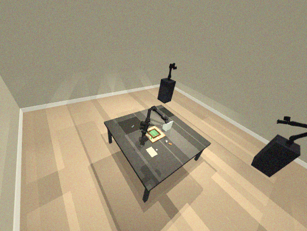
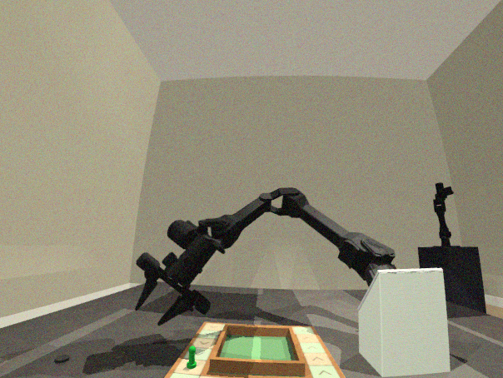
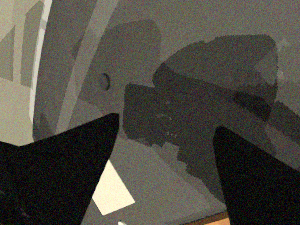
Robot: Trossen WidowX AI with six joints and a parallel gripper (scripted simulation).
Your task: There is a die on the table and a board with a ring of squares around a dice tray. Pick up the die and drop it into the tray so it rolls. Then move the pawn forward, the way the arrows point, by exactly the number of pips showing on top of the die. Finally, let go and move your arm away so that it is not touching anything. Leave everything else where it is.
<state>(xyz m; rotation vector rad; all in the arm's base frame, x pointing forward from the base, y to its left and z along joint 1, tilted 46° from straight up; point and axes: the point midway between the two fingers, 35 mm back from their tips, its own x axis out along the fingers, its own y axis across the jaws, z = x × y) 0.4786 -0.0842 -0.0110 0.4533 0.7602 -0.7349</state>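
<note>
Right now my gripper tip is 27 cm past the white die, 26 cm to the right of it and 5 cm above it. Round my gripper tip: green pawn 12 cm behind, 8 cm to the left, 3 cm below; dark disc 12 cm ahead, 8 cm to the left, 6 cm below; white sheet 26 cm to the left, 6 cm below, 4 cm ahead.
</note>
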